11 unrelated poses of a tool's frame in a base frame.
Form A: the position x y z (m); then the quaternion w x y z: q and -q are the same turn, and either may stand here.
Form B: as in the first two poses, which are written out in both.
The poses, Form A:
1: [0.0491, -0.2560, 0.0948, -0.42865, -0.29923, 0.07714, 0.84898]
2: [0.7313, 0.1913, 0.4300, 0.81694, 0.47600, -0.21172, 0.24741]
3: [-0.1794, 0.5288, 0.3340, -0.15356, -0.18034, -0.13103, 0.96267]
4: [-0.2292, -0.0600, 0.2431, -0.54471, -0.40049, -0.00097, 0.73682]
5: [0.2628, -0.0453, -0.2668, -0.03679, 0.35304, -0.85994, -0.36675]
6: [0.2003, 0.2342, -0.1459, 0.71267, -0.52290, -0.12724, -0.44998]
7: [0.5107, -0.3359, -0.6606, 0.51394, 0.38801, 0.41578, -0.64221]
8: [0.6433, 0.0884, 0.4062, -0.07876, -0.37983, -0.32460, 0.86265]
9: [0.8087, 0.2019, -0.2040, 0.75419, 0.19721, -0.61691, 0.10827]
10: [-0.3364, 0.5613, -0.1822, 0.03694, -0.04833, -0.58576, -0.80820]
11: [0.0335, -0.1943, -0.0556, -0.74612, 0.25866, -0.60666, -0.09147]
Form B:
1: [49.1, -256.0, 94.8, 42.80, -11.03, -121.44]
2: [731.3, 191.3, 430.0, 58.14, -25.86, 30.22]
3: [-179.4, 528.8, 334.0, 29.63, 21.53, -158.15]
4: [-229.2, -60.0, 243.1, 54.44, 0.13, -100.15]
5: [262.8, -45.3, -266.8, -62.10, 151.27, 64.51]
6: [200.3, 234.2, -145.9, -66.41, -16.16, -57.15]
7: [510.7, -335.9, -660.6, 53.44, 57.26, -88.45]
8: [643.3, 88.4, 406.2, 65.14, 55.67, -147.94]
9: [808.7, 201.9, -204.0, 24.65, -77.12, 13.54]
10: [-336.4, 561.3, -182.2, -8.50, -103.03, -142.15]
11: [33.5, -194.3, -55.6, -32.43, 76.07, 11.47]
